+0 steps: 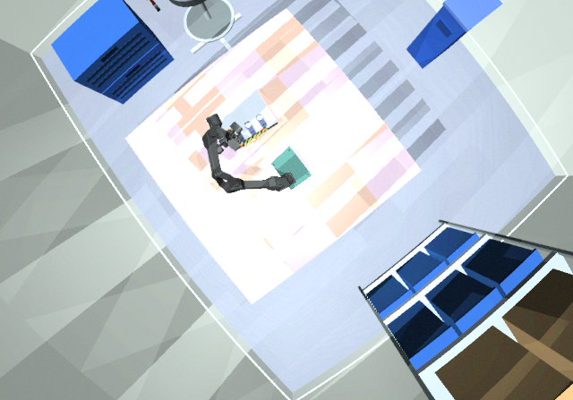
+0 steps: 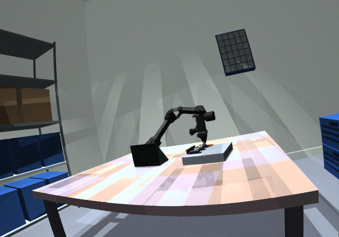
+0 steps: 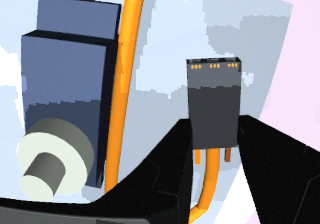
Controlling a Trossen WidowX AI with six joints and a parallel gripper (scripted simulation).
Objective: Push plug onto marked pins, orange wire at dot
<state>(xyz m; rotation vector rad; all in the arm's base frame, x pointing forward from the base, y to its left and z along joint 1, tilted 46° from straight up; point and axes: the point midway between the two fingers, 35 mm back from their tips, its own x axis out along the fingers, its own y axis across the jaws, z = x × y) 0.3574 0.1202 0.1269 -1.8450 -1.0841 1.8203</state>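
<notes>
My gripper tip is 180 mm to the left of the red band, 40 mm past it and 20 mm below it. Round my gripper tip: grey holder 130 mm to the right, 110 mm ahead, 30 mm below; then white dot 180 mm to the right, 40 mm behind, 20 mm above.
</notes>
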